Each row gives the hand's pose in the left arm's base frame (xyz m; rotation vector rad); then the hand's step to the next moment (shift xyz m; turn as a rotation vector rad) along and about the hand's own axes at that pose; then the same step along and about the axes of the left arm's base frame.
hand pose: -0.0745 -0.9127 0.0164 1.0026 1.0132 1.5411
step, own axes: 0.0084 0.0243 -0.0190 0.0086 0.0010 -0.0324
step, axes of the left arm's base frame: -0.0263 0.0022 0.0181 -0.0323 0.0044 -0.0080
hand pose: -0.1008 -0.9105 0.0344 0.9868 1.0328 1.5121
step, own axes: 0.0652 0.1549 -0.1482 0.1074 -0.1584 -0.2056
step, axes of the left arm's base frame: -0.1943 0.0273 0.1083 -0.1660 0.0997 -0.2035
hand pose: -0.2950 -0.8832 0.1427 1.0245 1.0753 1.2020
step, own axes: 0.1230 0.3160 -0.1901 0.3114 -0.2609 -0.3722
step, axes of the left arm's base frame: -0.2405 0.1569 0.2620 -0.2996 0.2992 -0.3526
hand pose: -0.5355 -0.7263 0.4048 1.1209 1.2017 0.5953
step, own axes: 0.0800 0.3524 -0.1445 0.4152 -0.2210 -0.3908
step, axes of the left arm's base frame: -0.0457 0.2536 0.2917 -0.2777 0.4096 -0.3592
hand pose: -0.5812 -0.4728 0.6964 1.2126 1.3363 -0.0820
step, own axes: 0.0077 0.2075 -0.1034 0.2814 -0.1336 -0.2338
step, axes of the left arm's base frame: 0.0682 0.1678 0.1449 -0.1564 0.2632 -0.2407
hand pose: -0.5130 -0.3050 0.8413 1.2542 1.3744 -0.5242
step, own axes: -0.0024 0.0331 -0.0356 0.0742 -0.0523 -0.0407
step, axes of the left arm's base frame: 0.0134 0.0409 0.0227 -0.0473 0.0456 -0.0747
